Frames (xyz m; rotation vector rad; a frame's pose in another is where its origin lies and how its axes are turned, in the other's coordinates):
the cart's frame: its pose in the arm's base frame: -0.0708 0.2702 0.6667 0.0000 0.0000 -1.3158
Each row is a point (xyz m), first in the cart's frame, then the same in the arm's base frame.
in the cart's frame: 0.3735 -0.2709 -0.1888
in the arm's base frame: -0.2387 -0.1596 0.4779
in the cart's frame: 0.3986 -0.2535 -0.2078
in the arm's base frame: -0.2156 -0.1795 0.4589
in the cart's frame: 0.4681 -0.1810 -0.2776
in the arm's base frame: -0.1279 -0.2284 0.3891
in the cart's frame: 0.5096 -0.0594 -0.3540
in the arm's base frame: 0.0003 -0.2379 0.3127
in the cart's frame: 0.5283 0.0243 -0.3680
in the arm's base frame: 0.0860 -0.2349 0.2987
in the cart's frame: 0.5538 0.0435 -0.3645
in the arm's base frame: 0.1110 -0.2547 0.3022
